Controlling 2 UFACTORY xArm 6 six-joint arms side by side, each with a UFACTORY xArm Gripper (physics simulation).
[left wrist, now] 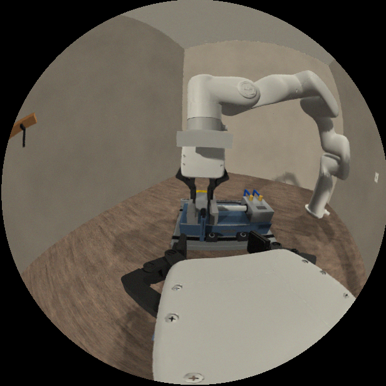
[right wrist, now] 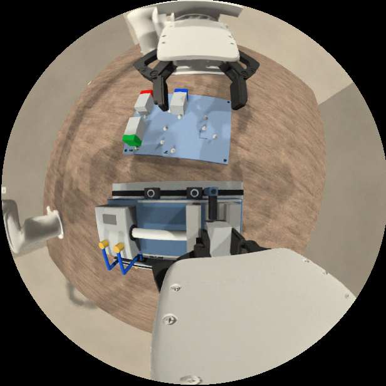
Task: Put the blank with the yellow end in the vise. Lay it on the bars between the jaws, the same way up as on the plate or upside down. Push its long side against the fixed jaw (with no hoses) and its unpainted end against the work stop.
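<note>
The blank with the yellow end (left wrist: 201, 201) (right wrist: 218, 240) is in my right gripper (left wrist: 201, 201) (right wrist: 216, 238), which is shut on its sides. The yellow end shows in the left wrist view and is hidden in the right wrist view. The blank is over the gap between the vise's (left wrist: 230, 228) (right wrist: 165, 214) fixed jaw (right wrist: 233, 215) and moving jaw (right wrist: 193, 219). Its unpainted end faces the work stop (left wrist: 203, 227) (right wrist: 213, 205); whether they touch, or whether it rests on the bars, I cannot tell. My left gripper (left wrist: 218, 243) (right wrist: 201, 105) is open and empty, above the plate.
The blue plate (right wrist: 192, 150) lies beside the vise, on the work-stop side. It holds blanks with a red end (right wrist: 144, 102), a blue end (right wrist: 179, 103) and a green end (right wrist: 134, 129), and several white pegs. Blue hoses (right wrist: 121, 267) stand up at the vise's cylinder block (left wrist: 258, 208) (right wrist: 116, 227).
</note>
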